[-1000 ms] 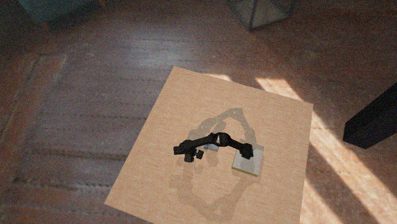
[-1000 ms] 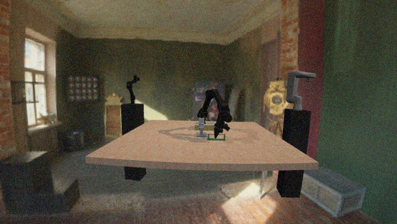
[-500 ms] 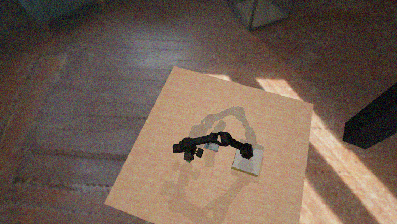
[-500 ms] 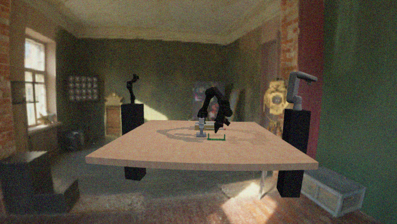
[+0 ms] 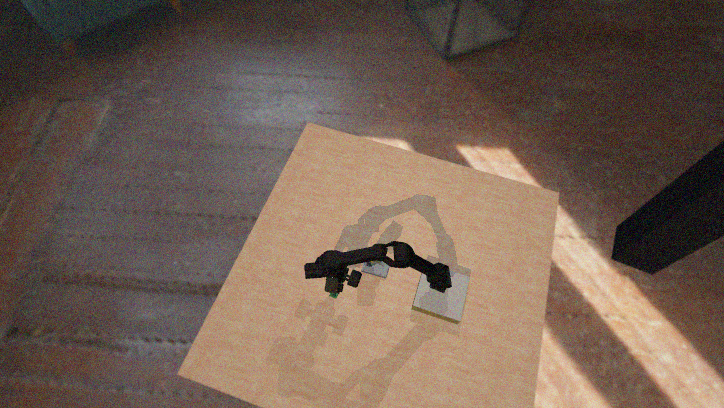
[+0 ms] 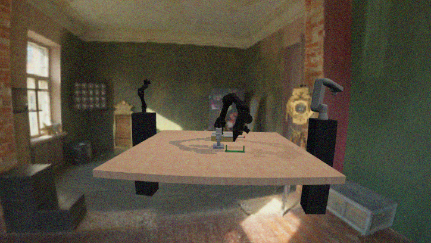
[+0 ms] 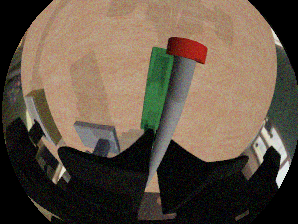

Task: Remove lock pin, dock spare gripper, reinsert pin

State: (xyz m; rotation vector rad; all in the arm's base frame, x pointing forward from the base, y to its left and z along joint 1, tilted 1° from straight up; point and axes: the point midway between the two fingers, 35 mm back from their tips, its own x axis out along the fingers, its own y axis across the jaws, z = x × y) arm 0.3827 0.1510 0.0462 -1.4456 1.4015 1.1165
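My gripper tip is now 10 mm to the right of the green pin cradle and 50 mm above it. The rest, counted from my gripper tip: spare gripper 100 mm behind, 120 mm to the right, 50 mm above; grey mount socket 100 mm behind, 120 mm to the right, 20 mm below.
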